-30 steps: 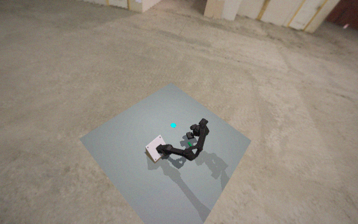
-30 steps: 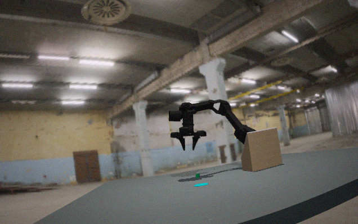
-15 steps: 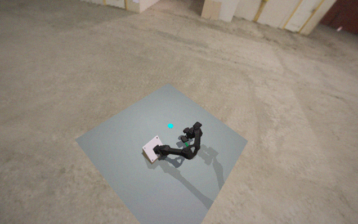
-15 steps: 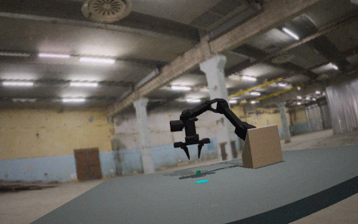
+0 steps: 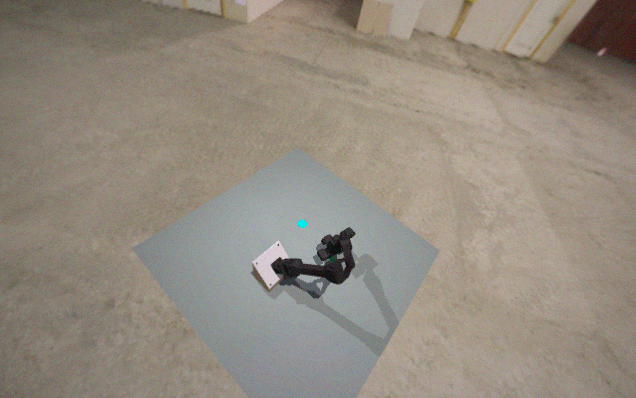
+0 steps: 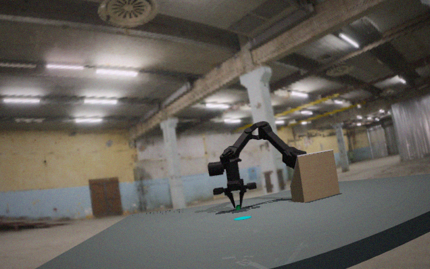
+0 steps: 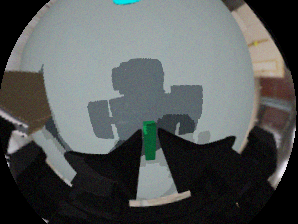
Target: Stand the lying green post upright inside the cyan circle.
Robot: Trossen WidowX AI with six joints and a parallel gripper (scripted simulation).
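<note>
Right now my gripper tip is 270 mm to the right of the cyan circle, 40 mm short of it and 10 mm above it. Round my gripper tip: green post (20 mm to the right, 10 mm behind).
</note>
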